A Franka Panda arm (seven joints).
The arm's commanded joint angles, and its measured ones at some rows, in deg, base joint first. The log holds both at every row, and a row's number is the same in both.
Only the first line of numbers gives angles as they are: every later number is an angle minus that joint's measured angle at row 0.
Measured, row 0:
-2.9, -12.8, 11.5, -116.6, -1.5, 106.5, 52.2
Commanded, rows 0 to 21:
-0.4, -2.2, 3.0, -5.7, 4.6, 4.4, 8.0
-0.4, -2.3, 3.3, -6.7, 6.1, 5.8, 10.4
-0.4, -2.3, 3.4, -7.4, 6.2, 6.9, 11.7
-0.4, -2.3, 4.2, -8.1, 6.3, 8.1, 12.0
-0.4, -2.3, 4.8, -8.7, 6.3, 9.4, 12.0
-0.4, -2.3, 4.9, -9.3, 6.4, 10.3, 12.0
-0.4, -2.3, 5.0, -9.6, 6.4, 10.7, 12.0
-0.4, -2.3, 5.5, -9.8, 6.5, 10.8, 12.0
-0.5, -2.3, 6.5, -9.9, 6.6, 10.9, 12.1
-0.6, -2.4, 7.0, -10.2, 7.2, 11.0, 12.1
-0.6, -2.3, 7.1, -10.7, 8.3, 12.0, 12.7
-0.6, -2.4, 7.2, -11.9, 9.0, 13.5, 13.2
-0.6, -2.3, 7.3, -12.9, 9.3, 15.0, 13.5
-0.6, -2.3, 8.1, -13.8, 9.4, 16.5, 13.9
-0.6, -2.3, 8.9, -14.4, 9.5, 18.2, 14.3
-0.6, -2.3, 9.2, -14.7, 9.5, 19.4, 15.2
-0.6, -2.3, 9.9, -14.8, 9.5, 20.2, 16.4
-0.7, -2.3, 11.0, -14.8, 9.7, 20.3, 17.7
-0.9, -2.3, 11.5, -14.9, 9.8, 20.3, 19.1
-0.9, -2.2, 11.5, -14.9, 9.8, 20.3, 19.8
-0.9, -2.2, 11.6, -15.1, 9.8, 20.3, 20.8
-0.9, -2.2, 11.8, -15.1, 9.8, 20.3, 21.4
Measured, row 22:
0.1, -0.9, 10.5, -13.8, 8.6, 19.2, 19.0
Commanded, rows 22 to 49:
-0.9, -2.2, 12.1, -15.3, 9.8, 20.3, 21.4
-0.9, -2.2, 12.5, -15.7, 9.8, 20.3, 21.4
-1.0, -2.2, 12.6, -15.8, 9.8, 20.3, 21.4
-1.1, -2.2, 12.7, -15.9, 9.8, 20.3, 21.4
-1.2, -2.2, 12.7, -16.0, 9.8, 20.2, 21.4
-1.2, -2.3, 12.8, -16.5, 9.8, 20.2, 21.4
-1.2, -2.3, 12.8, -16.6, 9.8, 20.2, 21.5
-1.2, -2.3, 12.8, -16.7, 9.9, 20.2, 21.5
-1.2, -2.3, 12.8, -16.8, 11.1, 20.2, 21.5
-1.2, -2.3, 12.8, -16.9, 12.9, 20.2, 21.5
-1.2, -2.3, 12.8, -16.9, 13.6, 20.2, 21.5
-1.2, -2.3, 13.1, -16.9, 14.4, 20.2, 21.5
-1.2, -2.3, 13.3, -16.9, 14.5, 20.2, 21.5
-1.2, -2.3, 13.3, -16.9, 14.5, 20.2, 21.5
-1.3, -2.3, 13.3, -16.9, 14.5, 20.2, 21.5
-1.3, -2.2, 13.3, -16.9, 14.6, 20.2, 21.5
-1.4, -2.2, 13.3, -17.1, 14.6, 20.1, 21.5
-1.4, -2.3, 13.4, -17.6, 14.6, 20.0, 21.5
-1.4, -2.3, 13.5, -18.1, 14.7, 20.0, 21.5
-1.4, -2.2, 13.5, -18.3, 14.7, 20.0, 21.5
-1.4, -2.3, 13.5, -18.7, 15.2, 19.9, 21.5
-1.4, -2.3, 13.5, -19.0, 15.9, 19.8, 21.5
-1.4, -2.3, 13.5, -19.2, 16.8, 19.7, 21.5
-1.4, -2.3, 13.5, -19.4, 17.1, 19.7, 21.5
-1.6, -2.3, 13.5, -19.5, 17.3, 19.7, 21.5
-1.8, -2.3, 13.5, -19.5, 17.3, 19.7, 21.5
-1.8, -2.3, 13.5, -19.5, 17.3, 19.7, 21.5
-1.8, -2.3, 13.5, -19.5, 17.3, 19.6, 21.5
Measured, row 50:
-0.6, -0.9, 12.3, -18.4, 16.1, 19.2, 20.9
